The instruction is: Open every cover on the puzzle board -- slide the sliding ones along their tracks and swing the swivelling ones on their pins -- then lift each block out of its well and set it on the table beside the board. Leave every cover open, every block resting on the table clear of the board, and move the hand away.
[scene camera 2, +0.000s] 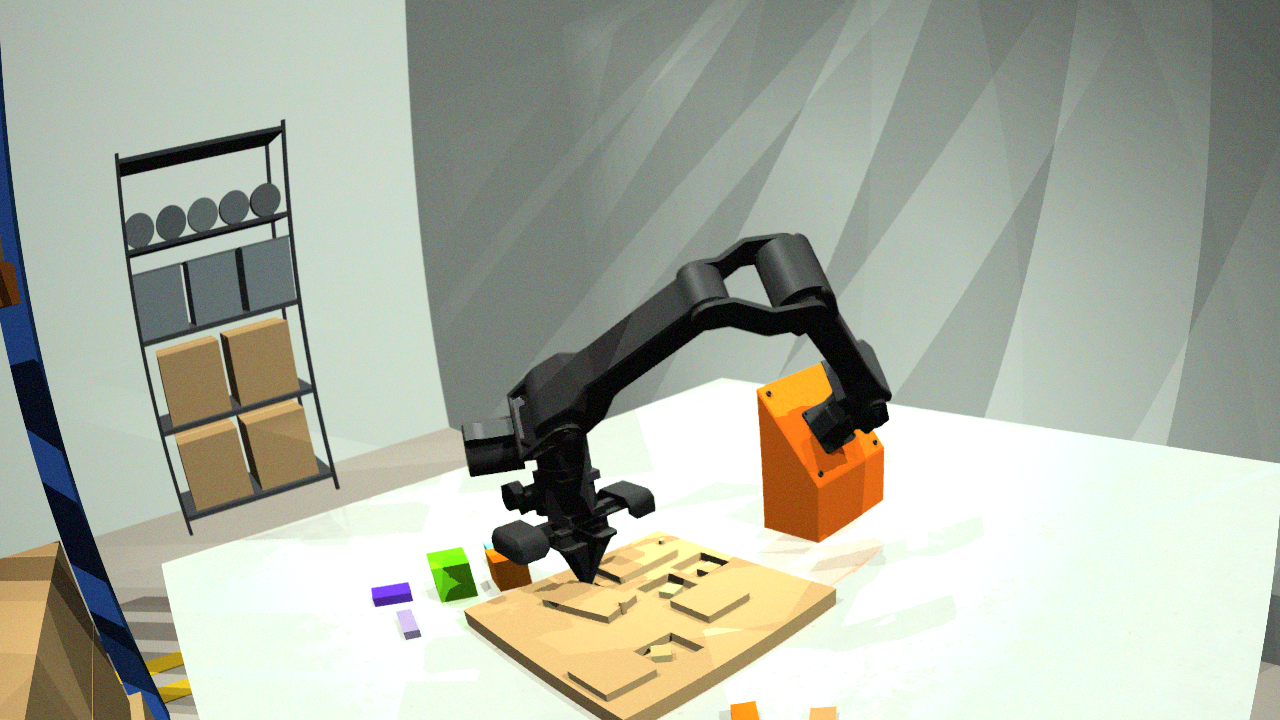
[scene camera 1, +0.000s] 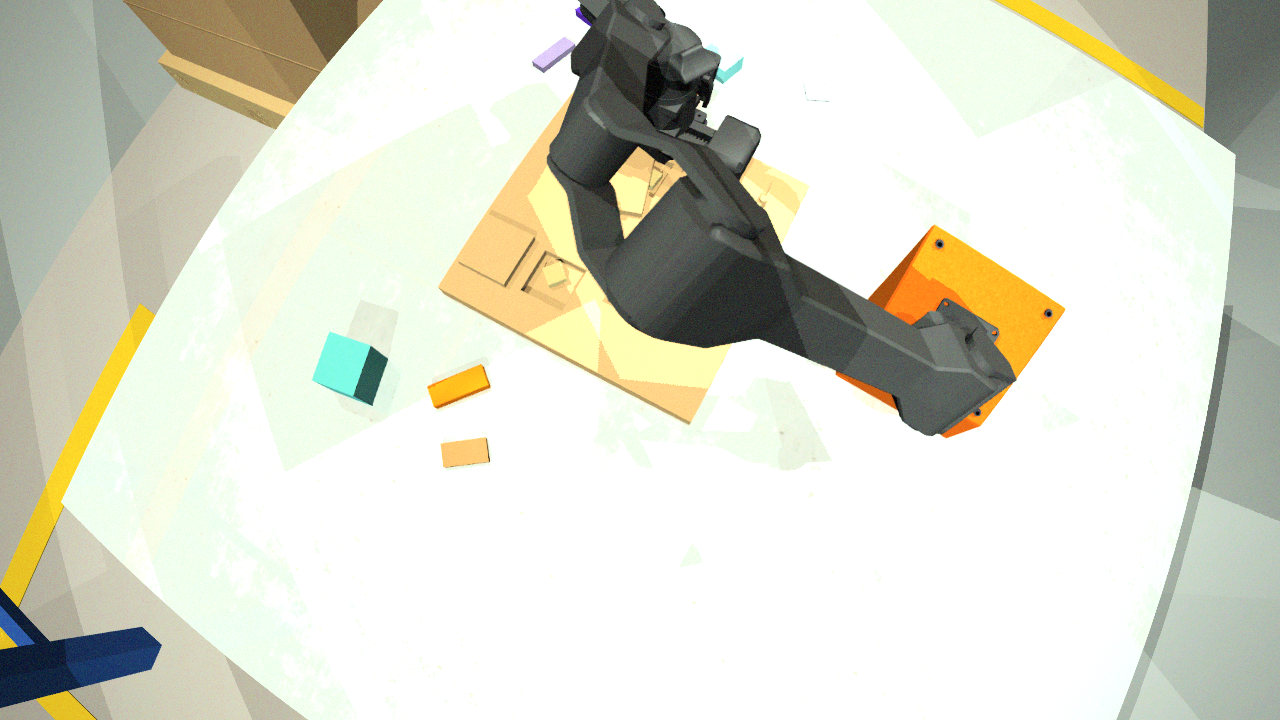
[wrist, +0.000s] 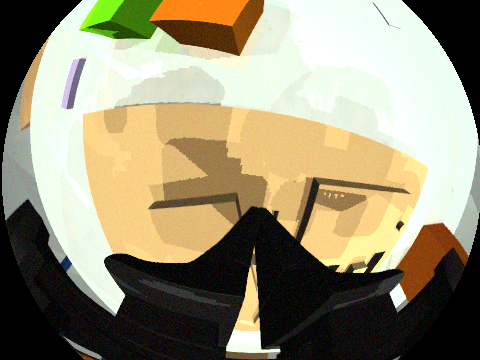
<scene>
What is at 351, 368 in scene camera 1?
A teal cube.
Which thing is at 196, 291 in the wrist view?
My gripper.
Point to a purple tile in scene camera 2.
399, 593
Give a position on a tan puzzle board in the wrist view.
134, 156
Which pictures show my gripper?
Scene camera 2, scene camera 1 and the wrist view: all of them.
</scene>
